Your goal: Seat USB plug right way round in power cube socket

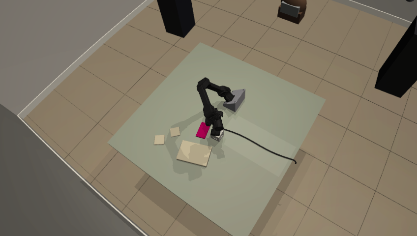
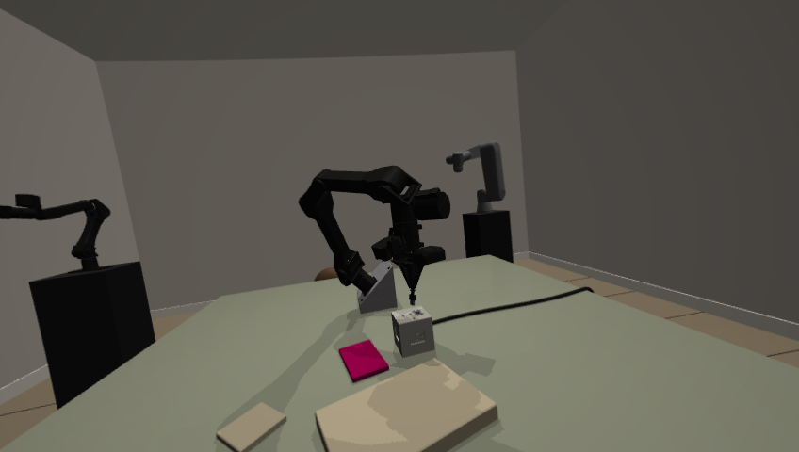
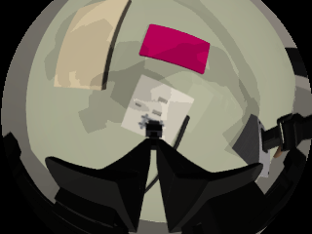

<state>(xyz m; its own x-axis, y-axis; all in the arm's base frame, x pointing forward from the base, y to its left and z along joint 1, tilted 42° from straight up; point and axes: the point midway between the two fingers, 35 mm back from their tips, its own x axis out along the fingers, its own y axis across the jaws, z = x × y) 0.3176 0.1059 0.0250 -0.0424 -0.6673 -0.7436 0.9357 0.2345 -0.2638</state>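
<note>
Right now the dark USB plug is 20 mm below my gripper tip. Round my gripper tip: tan tile 130 mm ahead, 330 mm to the right, 130 mm below; magenta block 10 mm ahead, 130 mm to the right, 130 mm below; tan board 210 mm ahead, 90 mm to the right, 120 mm below.
</note>
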